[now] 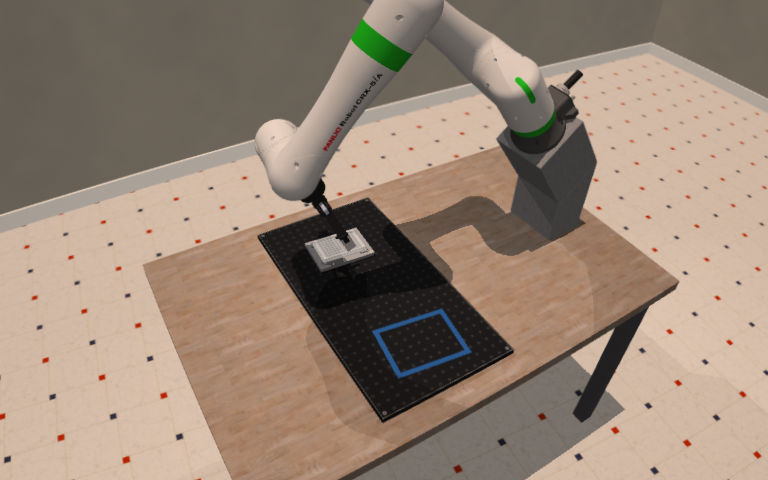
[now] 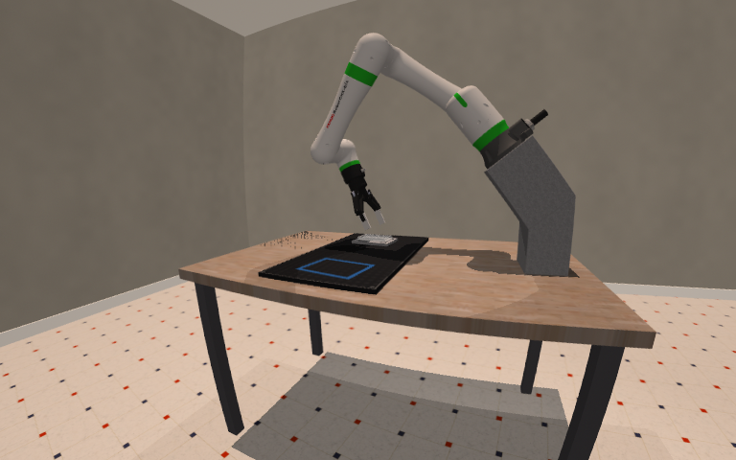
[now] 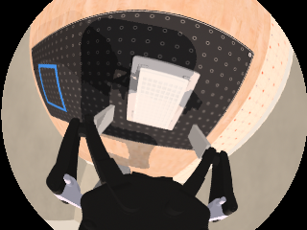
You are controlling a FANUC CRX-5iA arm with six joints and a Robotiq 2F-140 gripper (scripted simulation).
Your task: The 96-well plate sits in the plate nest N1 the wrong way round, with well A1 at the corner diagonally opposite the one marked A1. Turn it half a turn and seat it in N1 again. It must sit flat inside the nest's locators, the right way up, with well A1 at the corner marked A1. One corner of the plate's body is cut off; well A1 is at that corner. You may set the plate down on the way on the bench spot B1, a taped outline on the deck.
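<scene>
Now: hand 60 mm above the white 96-well plate. From my hand the other things lie so: grey plate nest N1: 70 mm below.
</scene>
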